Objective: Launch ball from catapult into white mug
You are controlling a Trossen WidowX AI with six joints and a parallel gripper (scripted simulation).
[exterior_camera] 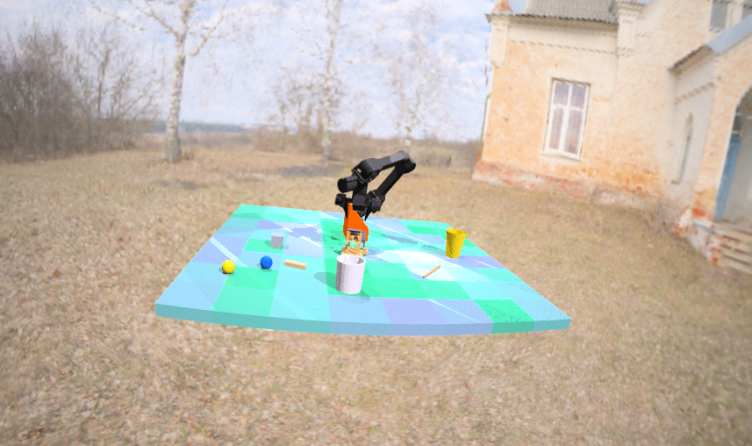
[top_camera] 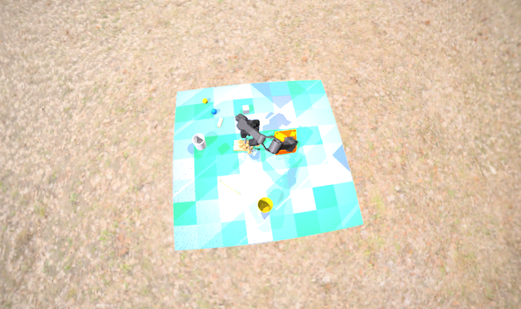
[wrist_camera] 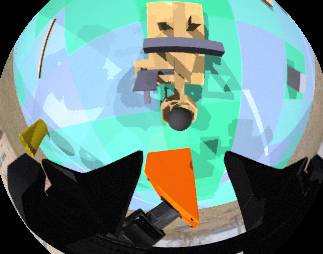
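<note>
Right now the black ball is 10 mm behind my gripper tip and 70 mm below it. The rest, counted from my gripper tip: grey cube (40 mm ahead, 320 mm to the right, 100 mm below); wooden catapult (70 mm ahead, 10 mm to the left, 80 mm below); small wooden block (250 mm ahead, 250 mm to the right, 120 mm below).
</note>
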